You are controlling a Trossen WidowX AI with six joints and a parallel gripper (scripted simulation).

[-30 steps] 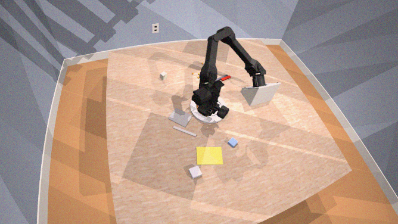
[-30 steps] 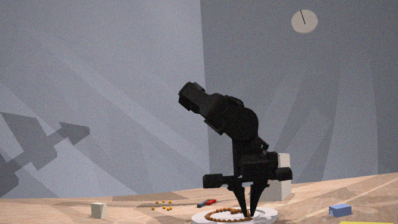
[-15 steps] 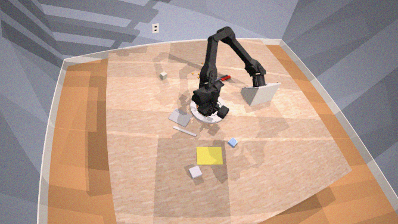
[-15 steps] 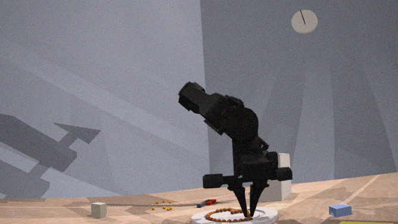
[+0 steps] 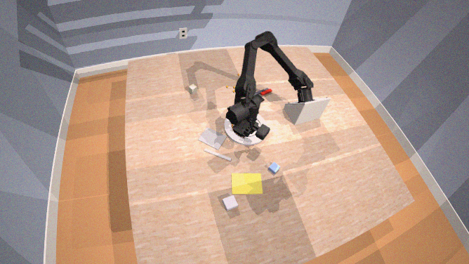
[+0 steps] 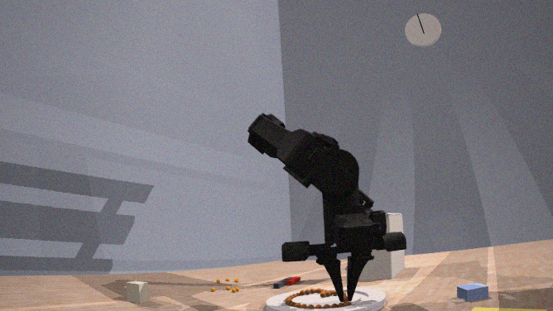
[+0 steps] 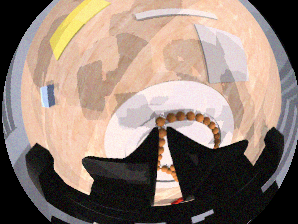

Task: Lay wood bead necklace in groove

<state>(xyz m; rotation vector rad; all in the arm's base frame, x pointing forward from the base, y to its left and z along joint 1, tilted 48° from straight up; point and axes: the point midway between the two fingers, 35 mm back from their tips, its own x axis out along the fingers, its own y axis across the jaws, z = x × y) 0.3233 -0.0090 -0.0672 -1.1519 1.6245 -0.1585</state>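
Right now my gripper tip is 140 mm short of the grey sheet, 30 mm to the left of it and 10 mm above it. From my gripper tip the other things lie so: yellow sheet (220 mm to the left, 70 mm ahead, 10 mm below); blue block (190 mm to the left, 60 mm behind, 10 mm below); stick (140 mm ahead, 60 mm to the left, 10 mm below).
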